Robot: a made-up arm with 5 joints. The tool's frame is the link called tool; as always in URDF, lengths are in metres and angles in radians. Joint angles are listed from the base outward. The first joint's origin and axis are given. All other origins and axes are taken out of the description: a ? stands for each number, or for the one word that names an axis. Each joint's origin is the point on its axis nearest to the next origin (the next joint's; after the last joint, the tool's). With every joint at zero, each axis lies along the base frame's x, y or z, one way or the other. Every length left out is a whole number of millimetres.
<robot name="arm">
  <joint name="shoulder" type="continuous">
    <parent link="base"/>
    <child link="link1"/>
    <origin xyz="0 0 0.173" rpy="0 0 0"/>
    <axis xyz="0 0 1"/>
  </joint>
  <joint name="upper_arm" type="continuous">
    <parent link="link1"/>
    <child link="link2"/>
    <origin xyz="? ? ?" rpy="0 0 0"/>
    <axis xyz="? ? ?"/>
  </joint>
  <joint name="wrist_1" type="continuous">
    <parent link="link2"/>
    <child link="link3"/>
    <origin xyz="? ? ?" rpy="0 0 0"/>
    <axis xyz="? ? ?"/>
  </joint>
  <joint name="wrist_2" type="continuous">
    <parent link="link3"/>
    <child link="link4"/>
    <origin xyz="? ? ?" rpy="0 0 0"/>
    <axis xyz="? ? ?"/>
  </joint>
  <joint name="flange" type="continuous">
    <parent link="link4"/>
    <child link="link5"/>
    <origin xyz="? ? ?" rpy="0 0 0"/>
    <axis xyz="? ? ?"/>
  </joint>
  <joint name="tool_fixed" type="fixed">
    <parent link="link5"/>
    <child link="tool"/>
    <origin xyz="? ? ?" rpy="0 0 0"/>
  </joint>
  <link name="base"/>
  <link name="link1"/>
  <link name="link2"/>
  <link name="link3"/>
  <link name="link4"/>
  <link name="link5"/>
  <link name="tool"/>
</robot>
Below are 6 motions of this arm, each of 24 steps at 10 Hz.
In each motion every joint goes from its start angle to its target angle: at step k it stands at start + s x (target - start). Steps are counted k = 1, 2, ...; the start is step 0. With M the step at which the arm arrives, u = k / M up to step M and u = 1 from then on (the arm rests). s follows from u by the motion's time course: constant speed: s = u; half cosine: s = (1 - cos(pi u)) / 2; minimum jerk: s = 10 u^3 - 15 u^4 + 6 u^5.
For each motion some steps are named. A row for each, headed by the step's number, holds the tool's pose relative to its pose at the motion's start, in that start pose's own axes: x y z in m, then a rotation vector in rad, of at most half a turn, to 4 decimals.
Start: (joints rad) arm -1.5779 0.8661 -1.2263 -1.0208 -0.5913
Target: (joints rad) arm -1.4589 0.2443 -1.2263 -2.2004 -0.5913
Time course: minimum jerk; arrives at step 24
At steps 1, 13, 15, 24:
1: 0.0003 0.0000 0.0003 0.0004 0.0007 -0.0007
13: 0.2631 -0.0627 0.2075 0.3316 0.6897 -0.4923
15: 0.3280 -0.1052 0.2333 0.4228 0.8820 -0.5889
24: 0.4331 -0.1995 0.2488 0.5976 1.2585 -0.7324

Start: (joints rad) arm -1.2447 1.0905 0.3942 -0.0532 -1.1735
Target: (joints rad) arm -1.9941 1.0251 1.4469 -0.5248 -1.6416
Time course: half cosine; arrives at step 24
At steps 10, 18, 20, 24:
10: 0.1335 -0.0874 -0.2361 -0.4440 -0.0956 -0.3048
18: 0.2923 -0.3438 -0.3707 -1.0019 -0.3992 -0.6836
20: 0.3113 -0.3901 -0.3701 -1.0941 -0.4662 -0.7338
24: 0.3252 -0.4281 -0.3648 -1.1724 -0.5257 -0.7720

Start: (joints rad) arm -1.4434 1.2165 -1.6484 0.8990 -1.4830
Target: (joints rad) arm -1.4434 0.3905 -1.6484 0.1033 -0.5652
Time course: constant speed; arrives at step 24
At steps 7, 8, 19, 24:
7: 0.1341 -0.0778 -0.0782 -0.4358 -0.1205 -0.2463
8: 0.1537 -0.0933 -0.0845 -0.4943 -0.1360 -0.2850
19: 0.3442 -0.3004 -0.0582 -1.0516 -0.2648 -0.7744
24: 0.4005 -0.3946 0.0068 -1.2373 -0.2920 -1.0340

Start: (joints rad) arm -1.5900 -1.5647 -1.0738 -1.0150 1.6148
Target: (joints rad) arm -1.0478 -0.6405 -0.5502 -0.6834 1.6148
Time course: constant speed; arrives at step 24
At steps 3, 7, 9, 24:
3: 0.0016 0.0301 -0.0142 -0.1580 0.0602 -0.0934
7: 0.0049 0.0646 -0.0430 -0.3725 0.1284 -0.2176
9: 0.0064 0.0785 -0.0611 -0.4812 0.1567 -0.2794
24: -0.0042 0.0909 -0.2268 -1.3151 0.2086 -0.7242

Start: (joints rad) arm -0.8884 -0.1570 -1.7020 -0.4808 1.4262
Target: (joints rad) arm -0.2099 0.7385 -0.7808 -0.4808 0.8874
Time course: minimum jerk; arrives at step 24
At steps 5, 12, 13, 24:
5: -0.0218 0.0109 0.0003 -0.0474 -0.0089 0.0512
12: -0.1894 0.0368 -0.0294 -0.3325 -0.1352 0.3456
13: -0.2197 0.0313 -0.0395 -0.3742 -0.1705 0.3885
24: -0.3569 -0.0473 -0.1061 -0.5251 -0.4242 0.5692

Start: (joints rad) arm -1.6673 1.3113 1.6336 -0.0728 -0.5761
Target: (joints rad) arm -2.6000 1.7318 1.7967 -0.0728 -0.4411
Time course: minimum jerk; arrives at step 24
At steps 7, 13, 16, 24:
7: 0.0269 0.0075 -0.0253 -0.1788 -0.0081 -0.0814
13: 0.0952 -0.0095 -0.0861 -0.6879 -0.0540 -0.2877
16: 0.1243 -0.0332 -0.1034 -0.9453 -0.0907 -0.3788
24: 0.1494 -0.0608 -0.1085 -1.2005 -0.1371 -0.4606

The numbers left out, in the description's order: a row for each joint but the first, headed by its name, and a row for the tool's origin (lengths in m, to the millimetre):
upper_arm: xyz -0.316 0.019 0, axis 0 -1 0
wrist_1: xyz 0.206 0 0.115, axis -1 0 0
wrist_2: xyz 0 0.182 -0.014, axis 0 -1 0
flange: xyz -0.109 0 0.069, axis -1 0 0
tool: xyz 0 0.263 -0.032

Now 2 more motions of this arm.
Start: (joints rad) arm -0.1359 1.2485 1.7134 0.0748 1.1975
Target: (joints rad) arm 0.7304 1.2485 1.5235 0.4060 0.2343
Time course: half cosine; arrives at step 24
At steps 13, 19, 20, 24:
13: 0.0508 -0.0194 0.2303 1.1018 -0.1196 -0.3486
19: 0.0402 -0.1217 0.2824 1.7265 -0.2515 -0.5733
20: 0.0367 -0.1333 0.2827 1.7933 -0.2695 -0.5996
24: 0.0290 -0.1538 0.2807 1.9154 -0.3046 -0.6492

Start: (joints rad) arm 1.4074 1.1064 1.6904 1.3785 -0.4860
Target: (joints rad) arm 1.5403 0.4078 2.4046 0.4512 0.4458
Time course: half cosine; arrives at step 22
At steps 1, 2, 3, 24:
1: -0.0010 0.0003 -0.0001 -0.0019 0.0052 0.0014
2: -0.0039 0.0011 -0.0004 -0.0077 0.0207 0.0057
3: -0.0089 0.0022 -0.0009 -0.0176 0.0459 0.0137
24: -0.2587 -0.1296 -0.0626 -0.7582 0.4891 0.8376

